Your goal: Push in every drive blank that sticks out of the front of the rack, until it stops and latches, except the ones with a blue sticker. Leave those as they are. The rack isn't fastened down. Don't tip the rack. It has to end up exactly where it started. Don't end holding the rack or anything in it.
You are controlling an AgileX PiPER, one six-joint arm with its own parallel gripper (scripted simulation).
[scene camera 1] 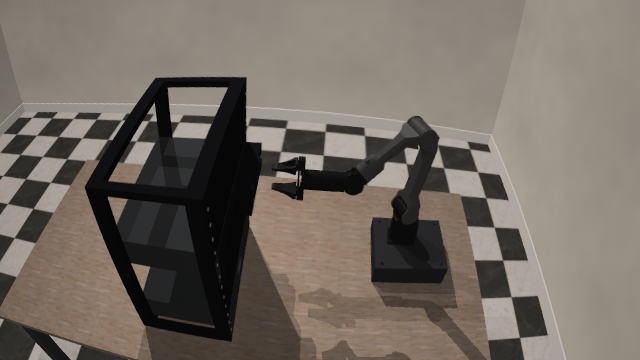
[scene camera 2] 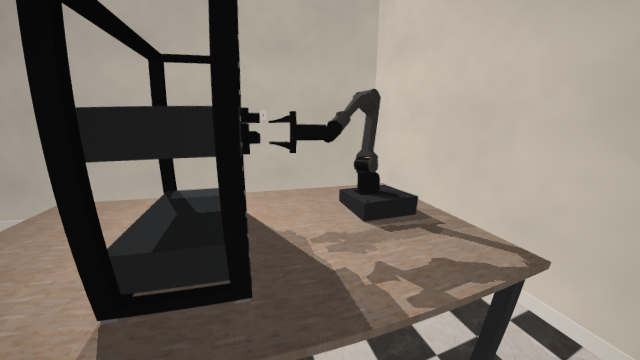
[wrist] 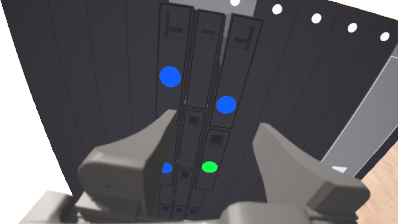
Labels:
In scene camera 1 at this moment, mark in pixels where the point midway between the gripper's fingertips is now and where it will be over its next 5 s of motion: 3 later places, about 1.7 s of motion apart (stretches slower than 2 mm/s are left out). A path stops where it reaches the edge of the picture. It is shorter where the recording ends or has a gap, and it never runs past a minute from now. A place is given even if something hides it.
My gripper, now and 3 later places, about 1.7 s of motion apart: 271,176; 257,198; 246,197; 275,201

